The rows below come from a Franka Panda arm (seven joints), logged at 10 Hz.
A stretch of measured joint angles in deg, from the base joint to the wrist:
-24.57, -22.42, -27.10, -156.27, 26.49, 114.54, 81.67
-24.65, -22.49, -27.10, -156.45, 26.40, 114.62, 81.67
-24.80, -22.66, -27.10, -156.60, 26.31, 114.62, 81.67
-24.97, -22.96, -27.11, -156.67, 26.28, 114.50, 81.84
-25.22, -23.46, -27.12, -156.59, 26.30, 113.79, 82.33
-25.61, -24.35, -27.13, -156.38, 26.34, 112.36, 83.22
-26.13, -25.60, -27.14, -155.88, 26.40, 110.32, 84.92
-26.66, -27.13, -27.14, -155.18, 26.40, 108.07, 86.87
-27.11, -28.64, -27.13, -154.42, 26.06, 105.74, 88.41
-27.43, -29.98, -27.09, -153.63, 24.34, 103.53, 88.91
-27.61, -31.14, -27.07, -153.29, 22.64, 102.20, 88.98
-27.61, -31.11, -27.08, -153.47, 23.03, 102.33, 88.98
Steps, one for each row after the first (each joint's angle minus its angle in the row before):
-0.08, -0.07, 0.00, -0.18, -0.09, 0.08, 0.00
-0.15, -0.17, 0.00, -0.15, -0.09, 0.00, 0.00
-0.17, -0.30, -0.01, -0.07, -0.03, -0.12, 0.17
-0.25, -0.50, -0.01, 0.08, 0.02, -0.71, 0.49
-0.39, -0.89, -0.01, 0.21, 0.04, -1.43, 0.89
-0.52, -1.25, -0.01, 0.50, 0.06, -2.04, 1.70
-0.53, -1.53, 0.00, 0.70, 0.00, -2.25, 1.95
-0.45, -1.51, 0.01, 0.76, -0.34, -2.33, 1.54
-0.32, -1.34, 0.04, 0.79, -1.72, -2.21, 0.50
-0.18, -1.16, 0.02, 0.34, -1.70, -1.33, 0.07
0.00, 0.03, -0.01, -0.18, 0.39, 0.13, 0.00

